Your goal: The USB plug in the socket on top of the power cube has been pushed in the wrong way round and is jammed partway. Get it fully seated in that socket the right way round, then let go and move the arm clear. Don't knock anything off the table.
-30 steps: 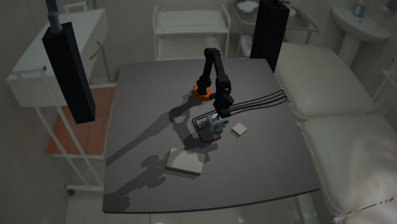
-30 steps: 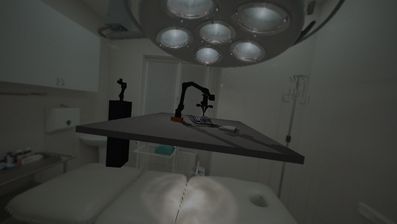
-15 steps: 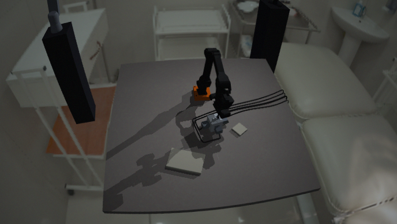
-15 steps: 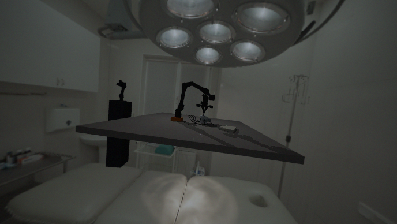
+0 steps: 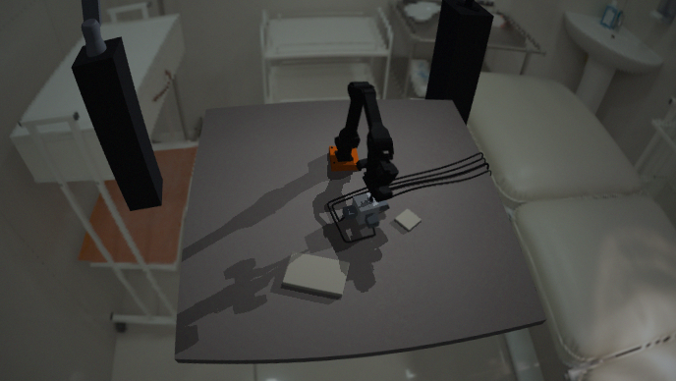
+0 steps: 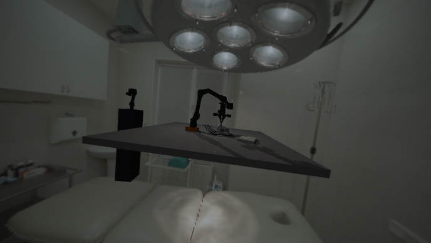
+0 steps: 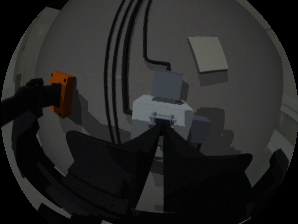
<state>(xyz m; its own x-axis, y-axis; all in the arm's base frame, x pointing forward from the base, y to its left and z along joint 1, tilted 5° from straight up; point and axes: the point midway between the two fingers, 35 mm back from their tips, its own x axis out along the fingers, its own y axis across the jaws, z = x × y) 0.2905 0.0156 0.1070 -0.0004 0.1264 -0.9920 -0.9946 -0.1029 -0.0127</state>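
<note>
The USB plug is 2 cm below my gripper tip. Also, from my gripper tip: pale slab: 22 cm ahead, 26 cm to the right, 10 cm below; pale tile: 7 cm ahead, 13 cm to the left, 10 cm below.
</note>
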